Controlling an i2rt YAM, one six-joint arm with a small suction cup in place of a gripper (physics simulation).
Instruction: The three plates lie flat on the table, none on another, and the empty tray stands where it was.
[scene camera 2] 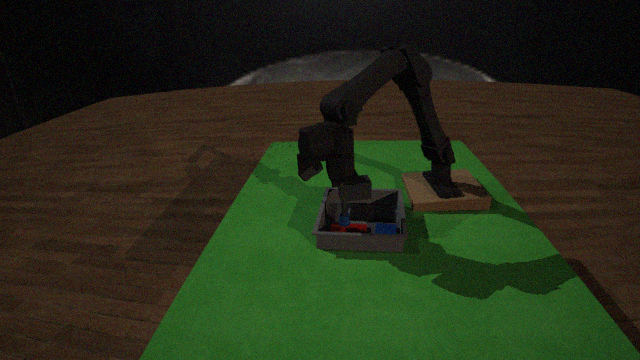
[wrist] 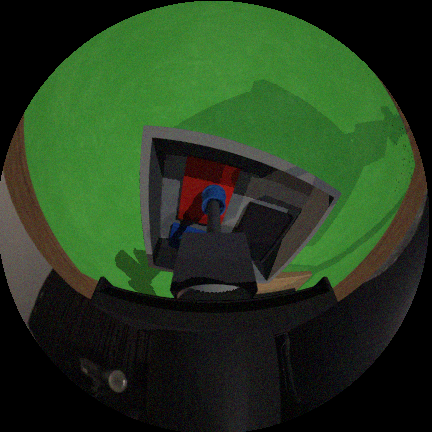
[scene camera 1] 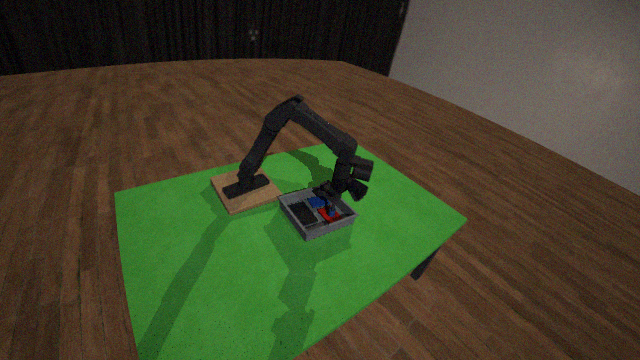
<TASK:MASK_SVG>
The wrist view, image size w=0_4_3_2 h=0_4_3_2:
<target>suction cup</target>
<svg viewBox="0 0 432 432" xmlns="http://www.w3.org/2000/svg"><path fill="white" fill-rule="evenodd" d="M210 184L204 187L201 194L201 208L207 215L206 232L182 232L169 289L174 298L116 287L104 276L100 276L89 302L115 319L138 330L153 334L146 391L146 414L149 424L184 432L242 432L280 423L280 385L274 334L289 330L312 319L338 301L327 276L323 276L311 287L253 298L257 292L257 285L245 232L221 232L220 215L225 211L226 195L221 186Z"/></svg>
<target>red plate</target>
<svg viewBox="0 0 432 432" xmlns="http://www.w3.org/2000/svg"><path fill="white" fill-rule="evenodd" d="M187 155L178 218L207 224L207 215L201 208L201 194L207 185L217 184L224 189L226 195L225 211L220 215L221 225L240 172L240 167L212 159Z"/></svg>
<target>black plate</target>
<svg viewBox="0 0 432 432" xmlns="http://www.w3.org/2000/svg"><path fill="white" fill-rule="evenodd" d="M249 201L234 232L245 232L251 260L261 261L287 228L293 216Z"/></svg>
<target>grey tray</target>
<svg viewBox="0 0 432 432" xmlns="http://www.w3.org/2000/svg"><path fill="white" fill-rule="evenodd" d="M143 125L140 148L139 193L143 239L147 262L150 267L173 272L178 252L177 248L168 246L173 222L206 231L207 224L178 218L187 155L212 159L240 167L239 175L220 225L221 232L235 231L249 201L293 216L287 228L262 260L251 260L256 283L269 283L289 264L321 226L341 194L337 189L310 172L250 145L199 131Z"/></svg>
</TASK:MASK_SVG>
